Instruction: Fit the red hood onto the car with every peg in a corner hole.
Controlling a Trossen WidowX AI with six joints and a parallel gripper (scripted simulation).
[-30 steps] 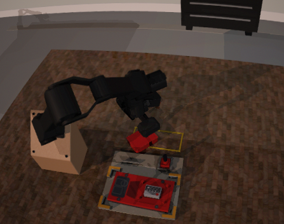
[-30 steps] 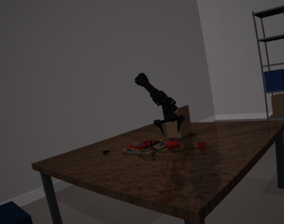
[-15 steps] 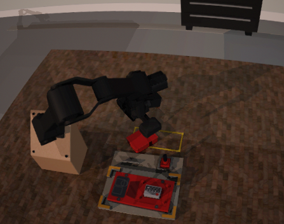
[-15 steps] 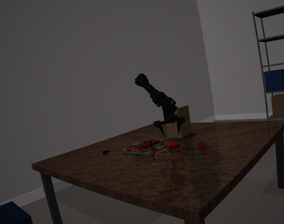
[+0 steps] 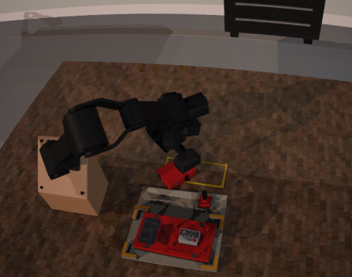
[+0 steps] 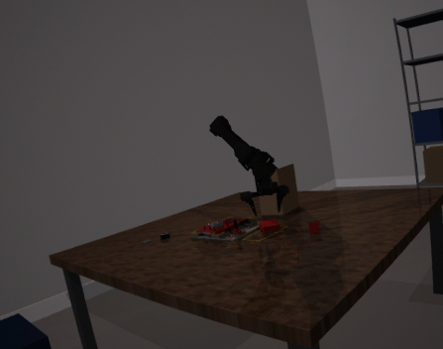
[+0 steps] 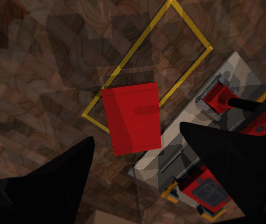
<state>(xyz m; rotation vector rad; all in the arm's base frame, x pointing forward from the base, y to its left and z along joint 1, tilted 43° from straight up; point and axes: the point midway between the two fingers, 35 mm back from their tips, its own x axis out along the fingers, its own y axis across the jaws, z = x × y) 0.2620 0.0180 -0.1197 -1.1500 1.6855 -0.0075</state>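
The red hood is 5 cm below my gripper tip. The rest, counted from my gripper tip: grey engine block 7 cm ahead, 21 cm to the right, 4 cm below; then grey jig 3 cm ahead, 19 cm to the right, 5 cm below.
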